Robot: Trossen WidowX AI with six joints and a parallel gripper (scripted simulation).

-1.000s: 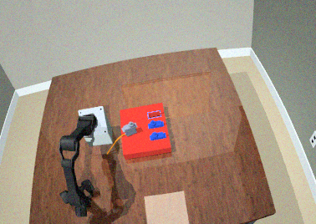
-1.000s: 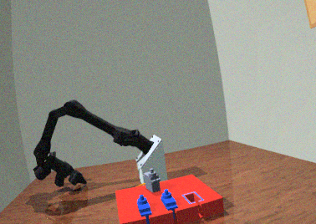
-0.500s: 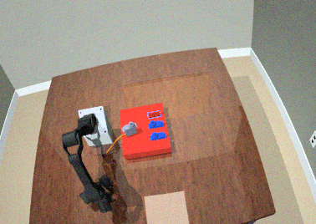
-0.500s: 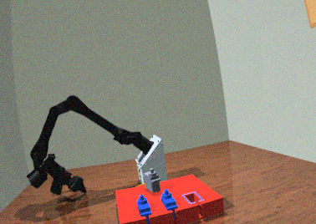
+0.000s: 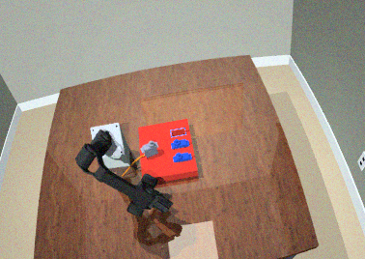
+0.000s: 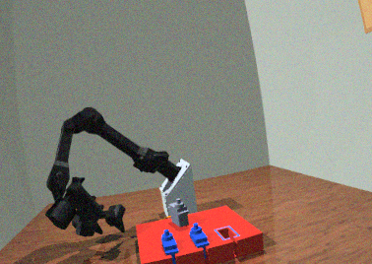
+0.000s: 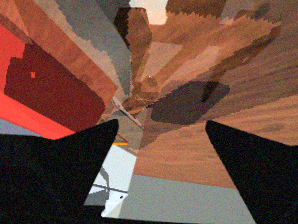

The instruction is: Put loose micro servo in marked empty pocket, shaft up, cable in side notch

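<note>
Right now the red deck is 120 mm ahead of my gripper tip and 220 mm to the left of it.
</note>
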